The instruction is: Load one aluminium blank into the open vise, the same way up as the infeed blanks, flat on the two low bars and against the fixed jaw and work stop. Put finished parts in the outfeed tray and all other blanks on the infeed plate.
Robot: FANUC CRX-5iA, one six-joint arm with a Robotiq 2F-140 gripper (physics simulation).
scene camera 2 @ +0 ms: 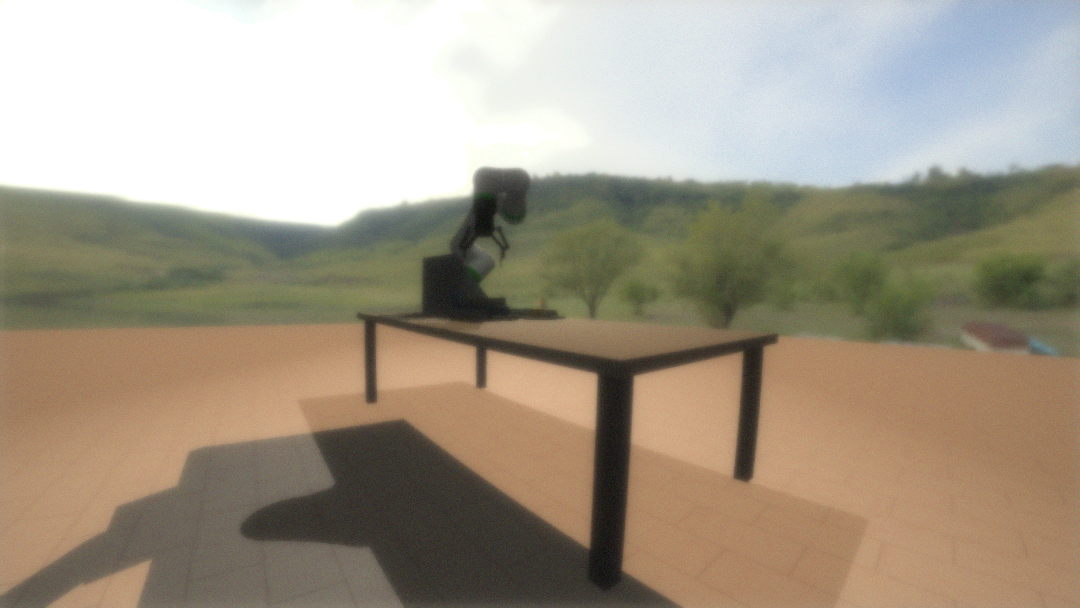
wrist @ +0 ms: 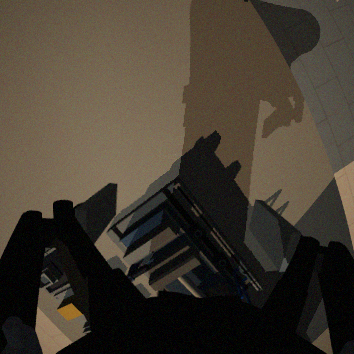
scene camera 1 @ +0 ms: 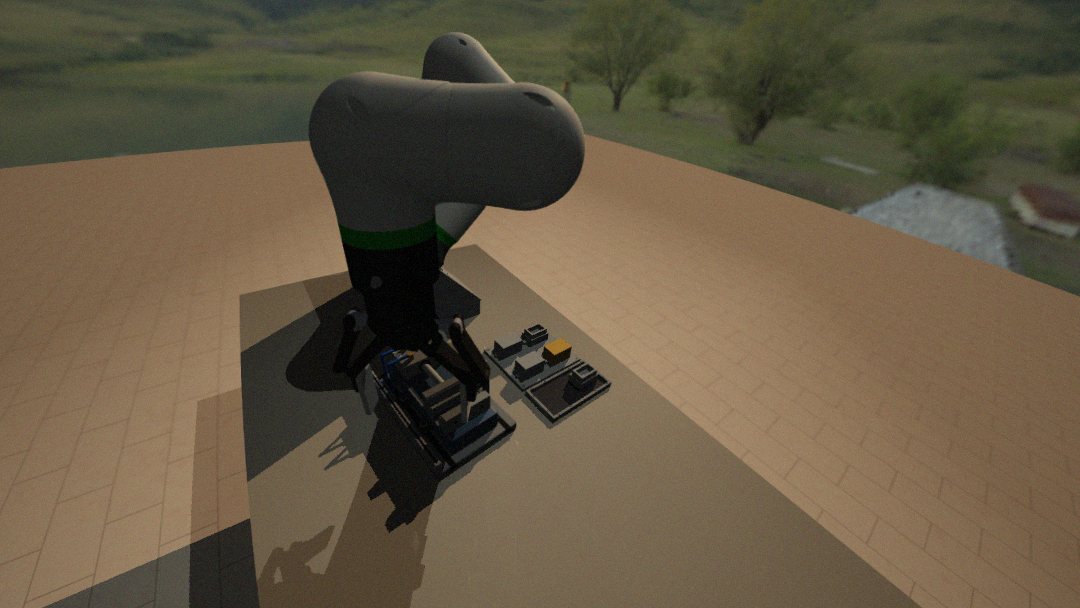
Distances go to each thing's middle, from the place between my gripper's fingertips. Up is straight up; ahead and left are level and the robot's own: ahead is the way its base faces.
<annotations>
I see the outfeed tray (scene camera 1: 557,394) 10 mm behind my hand, 370 mm to the left of it and 210 mm below it. Round my hand: infeed plate (scene camera 1: 507,365) 150 mm behind, 390 mm to the left, 210 mm below.
</annotations>
